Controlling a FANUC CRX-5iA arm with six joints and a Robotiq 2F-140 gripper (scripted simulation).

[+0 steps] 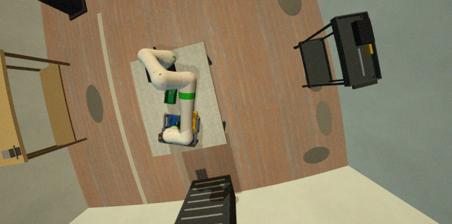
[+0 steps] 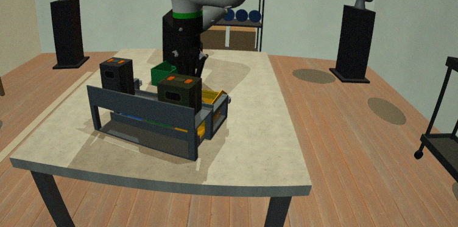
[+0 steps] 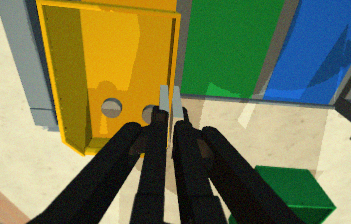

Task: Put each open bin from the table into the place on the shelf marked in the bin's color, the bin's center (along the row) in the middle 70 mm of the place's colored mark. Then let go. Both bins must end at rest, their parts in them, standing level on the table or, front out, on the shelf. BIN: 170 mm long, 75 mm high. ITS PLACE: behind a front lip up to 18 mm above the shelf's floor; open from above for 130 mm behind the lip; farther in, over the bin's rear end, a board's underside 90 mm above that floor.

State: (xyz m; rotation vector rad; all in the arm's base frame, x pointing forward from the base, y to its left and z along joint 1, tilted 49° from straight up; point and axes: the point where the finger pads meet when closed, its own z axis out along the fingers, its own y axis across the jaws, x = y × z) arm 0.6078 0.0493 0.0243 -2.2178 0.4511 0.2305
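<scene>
Right now my hand is 50 mm to the right of the yellow bin, 40 mm above it and 10 mm short of it. From my hand the other things lie so: green bin: 300 mm behind, 100 mm to the right, 50 mm below.
</scene>
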